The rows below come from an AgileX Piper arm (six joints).
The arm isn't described. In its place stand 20 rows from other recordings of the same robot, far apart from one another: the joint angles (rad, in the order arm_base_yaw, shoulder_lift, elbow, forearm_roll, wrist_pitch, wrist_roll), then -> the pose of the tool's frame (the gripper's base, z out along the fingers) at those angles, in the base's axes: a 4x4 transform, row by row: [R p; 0 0 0 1], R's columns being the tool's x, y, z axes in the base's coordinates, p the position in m.
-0.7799 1.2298 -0.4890 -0.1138 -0.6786 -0.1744 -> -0.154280 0.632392 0.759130 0.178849; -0.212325 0.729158 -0.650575 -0.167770; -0.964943 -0.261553 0.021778 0.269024; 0 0 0 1
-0.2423 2.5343 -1.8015 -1.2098 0.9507 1.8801 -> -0.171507 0.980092 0.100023 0.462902; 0.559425 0.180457 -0.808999 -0.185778; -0.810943 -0.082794 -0.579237 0.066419; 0 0 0 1
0.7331 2.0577 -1.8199 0.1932 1.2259 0.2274 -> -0.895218 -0.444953 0.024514 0.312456; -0.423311 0.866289 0.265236 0.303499; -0.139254 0.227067 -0.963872 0.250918; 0 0 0 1
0.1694 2.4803 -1.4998 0.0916 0.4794 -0.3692 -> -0.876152 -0.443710 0.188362 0.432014; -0.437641 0.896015 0.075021 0.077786; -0.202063 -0.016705 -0.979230 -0.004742; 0 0 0 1
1.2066 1.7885 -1.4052 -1.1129 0.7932 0.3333 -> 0.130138 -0.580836 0.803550 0.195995; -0.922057 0.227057 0.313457 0.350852; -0.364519 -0.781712 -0.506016 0.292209; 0 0 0 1
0.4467 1.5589 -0.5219 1.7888 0.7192 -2.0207 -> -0.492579 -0.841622 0.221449 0.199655; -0.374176 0.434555 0.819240 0.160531; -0.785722 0.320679 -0.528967 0.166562; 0 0 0 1
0.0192 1.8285 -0.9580 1.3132 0.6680 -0.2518 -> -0.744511 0.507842 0.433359 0.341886; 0.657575 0.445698 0.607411 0.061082; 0.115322 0.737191 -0.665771 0.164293; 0 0 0 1
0.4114 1.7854 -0.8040 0.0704 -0.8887 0.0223 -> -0.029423 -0.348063 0.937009 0.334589; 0.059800 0.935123 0.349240 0.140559; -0.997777 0.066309 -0.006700 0.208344; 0 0 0 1
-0.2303 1.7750 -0.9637 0.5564 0.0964 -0.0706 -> -0.531809 0.498193 0.684823 0.351946; 0.601753 0.791298 -0.108352 -0.077766; -0.595880 0.354472 -0.720609 0.176485; 0 0 0 1
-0.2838 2.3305 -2.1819 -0.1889 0.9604 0.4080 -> -0.674082 0.578944 0.458734 0.496896; 0.499652 0.814779 -0.294082 -0.159517; -0.544024 0.030972 -0.838498 0.231411; 0 0 0 1
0.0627 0.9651 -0.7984 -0.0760 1.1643 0.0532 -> -0.945486 -0.018245 0.325152 0.152017; -0.036271 0.998117 -0.049463 0.003185; -0.323638 -0.058561 -0.944367 0.293214; 0 0 0 1
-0.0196 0.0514 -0.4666 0.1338 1.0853 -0.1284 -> -0.540853 -0.115003 0.833218 0.004970; -0.054575 0.993320 0.101675 0.010641; -0.839345 0.009519 -0.543516 0.266626; 0 0 0 1
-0.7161 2.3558 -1.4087 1.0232 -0.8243 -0.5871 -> -0.010248 0.989911 0.141320 0.320043; 0.266466 0.138921 -0.953780 -0.354102; -0.963790 0.027883 -0.265201 0.095671; 0 0 0 1
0.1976 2.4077 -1.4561 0.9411 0.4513 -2.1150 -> 0.005445 -0.950077 0.311969 0.435366; -0.896753 0.133410 0.421943 0.119879; -0.442498 -0.282057 -0.851257 0.029526; 0 0 0 1
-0.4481 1.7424 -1.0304 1.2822 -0.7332 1.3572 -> 0.759891 -0.537487 0.365614 0.305916; 0.110850 -0.447060 -0.887609 -0.211837; 0.640530 0.715014 -0.280136 0.240327; 0 0 0 1
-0.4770 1.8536 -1.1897 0.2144 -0.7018 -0.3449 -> -0.004022 0.584740 0.811210 0.374153; -0.197666 0.794746 -0.573853 -0.207434; -0.980261 -0.162657 0.112387 0.275341; 0 0 0 1
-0.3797 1.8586 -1.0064 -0.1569 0.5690 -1.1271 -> -0.645534 -0.739479 0.190937 0.308360; -0.763720 0.623615 -0.166842 -0.131304; 0.004305 -0.253525 -0.967319 0.137005; 0 0 0 1
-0.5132 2.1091 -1.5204 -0.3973 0.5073 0.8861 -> -0.328042 0.861399 0.387790 0.391060; 0.759252 0.484667 -0.434320 -0.240024; -0.562072 0.151955 -0.813010 0.170415; 0 0 0 1
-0.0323 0.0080 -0.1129 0.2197 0.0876 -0.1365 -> 0.107079 0.004544 0.994240 0.050353; 0.078859 0.996800 -0.013048 0.000109; -0.991118 0.079802 0.106378 0.243009; 0 0 0 1
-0.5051 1.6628 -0.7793 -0.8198 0.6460 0.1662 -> -0.999072 0.038753 0.018806 0.225285; 0.023617 0.857909 -0.513258 -0.170330; -0.036024 -0.512338 -0.858028 0.158725; 0 0 0 1
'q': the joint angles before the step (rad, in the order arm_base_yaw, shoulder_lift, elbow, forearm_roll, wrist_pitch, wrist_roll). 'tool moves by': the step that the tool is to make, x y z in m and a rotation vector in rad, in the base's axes. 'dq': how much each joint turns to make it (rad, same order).
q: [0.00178 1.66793 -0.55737 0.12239 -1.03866 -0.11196]
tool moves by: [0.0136 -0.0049 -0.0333 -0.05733 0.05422 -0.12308]
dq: [0.02674 0.15021 -0.03095 0.16178 -0.08691 -0.11858]
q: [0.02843 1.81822 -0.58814 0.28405 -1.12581 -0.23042]
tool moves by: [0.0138 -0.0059 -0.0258 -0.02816 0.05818 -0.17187]
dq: [0.03414 0.12286 -0.06764 0.22422 -0.03595 -0.10688]
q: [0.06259 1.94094 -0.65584 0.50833 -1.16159 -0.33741]
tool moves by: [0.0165 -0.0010 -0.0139 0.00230 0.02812 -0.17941]
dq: [0.04263 0.08981 -0.10599 0.24604 -0.01069 -0.09674]
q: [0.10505 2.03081 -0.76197 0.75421 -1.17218 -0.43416]
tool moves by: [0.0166 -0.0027 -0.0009 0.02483 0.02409 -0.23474]
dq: [0.03237 0.05378 -0.14273 0.31321 -0.00189 -0.15132]
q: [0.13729 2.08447 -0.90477 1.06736 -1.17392 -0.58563]
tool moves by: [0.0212 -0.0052 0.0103 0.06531 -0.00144 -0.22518]
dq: [0.00232 0.03826 -0.18285 0.28887 -0.01313 -0.15917]
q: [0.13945 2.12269 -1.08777 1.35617 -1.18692 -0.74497]
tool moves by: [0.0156 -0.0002 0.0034 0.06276 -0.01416 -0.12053]
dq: [0.00012 0.04068 -0.12946 0.15921 -0.01830 -0.07408]
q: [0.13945 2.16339 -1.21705 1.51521 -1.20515 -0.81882]
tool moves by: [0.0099 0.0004 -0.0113 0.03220 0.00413 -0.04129]
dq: [-0.00201 0.05459 -0.06627 0.05528 -0.00105 -0.01216]
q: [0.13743 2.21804 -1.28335 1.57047 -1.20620 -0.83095]
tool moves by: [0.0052 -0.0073 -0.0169 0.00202 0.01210 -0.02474]
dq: [-0.01930 0.05673 -0.03107 0.00113 -0.00085 0.01489]
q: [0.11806 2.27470 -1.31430 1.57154 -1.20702 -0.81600]
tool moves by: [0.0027 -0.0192 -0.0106 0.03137 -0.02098 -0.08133]
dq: [-0.04707 0.03920 -0.03853 0.03571 0.00087 0.02622]
